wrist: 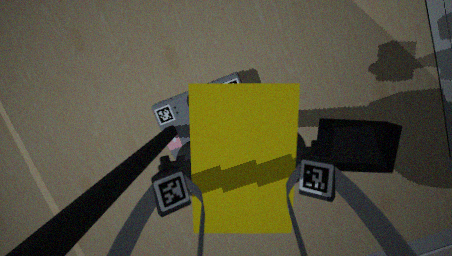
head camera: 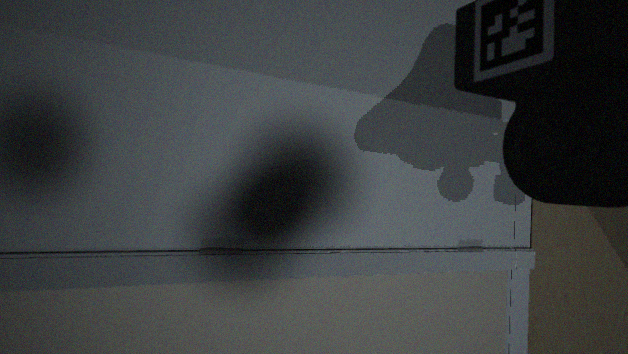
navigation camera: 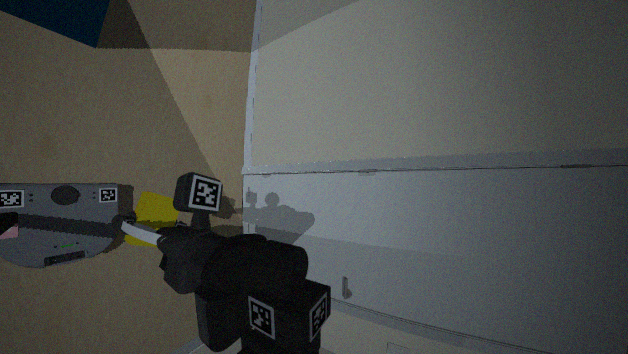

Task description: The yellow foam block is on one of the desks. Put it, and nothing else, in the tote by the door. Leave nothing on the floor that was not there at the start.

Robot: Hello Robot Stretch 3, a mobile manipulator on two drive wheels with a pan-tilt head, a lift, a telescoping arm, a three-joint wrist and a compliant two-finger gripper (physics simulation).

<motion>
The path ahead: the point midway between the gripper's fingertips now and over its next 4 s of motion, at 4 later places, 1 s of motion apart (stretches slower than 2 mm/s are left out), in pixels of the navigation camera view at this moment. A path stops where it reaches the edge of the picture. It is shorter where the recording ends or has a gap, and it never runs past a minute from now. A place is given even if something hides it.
My gripper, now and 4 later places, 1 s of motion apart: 148,222; 149,251; 154,298; 159,340; 163,350
</motion>
